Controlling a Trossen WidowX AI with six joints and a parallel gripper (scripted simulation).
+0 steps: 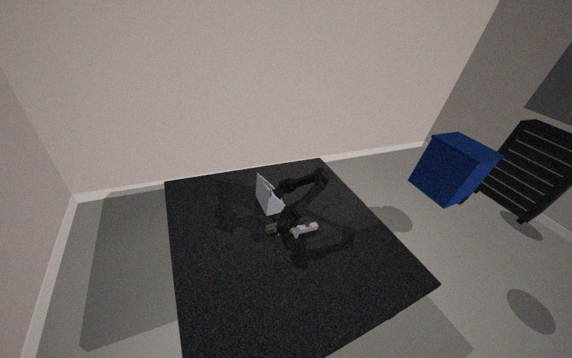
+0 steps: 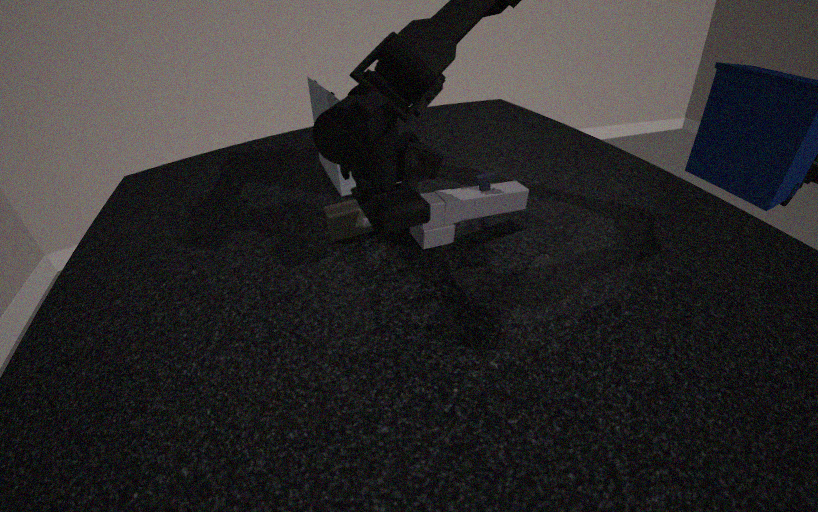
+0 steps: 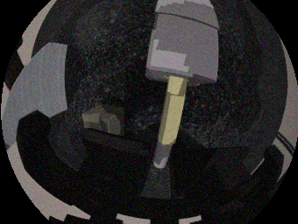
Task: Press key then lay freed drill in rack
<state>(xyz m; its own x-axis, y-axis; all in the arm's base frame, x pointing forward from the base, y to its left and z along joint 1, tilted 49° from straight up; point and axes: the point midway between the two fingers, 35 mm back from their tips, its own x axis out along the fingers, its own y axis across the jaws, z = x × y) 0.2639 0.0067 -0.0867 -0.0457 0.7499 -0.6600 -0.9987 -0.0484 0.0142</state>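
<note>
Right now my gripper tip is 140 mm to the right of the light grey housing block and 20 mm below it. The rest, counted from my gripper tip: drill 40 mm to the left, 30 mm above; then key 160 mm to the left, 30 mm above, 10 mm behind.
</note>
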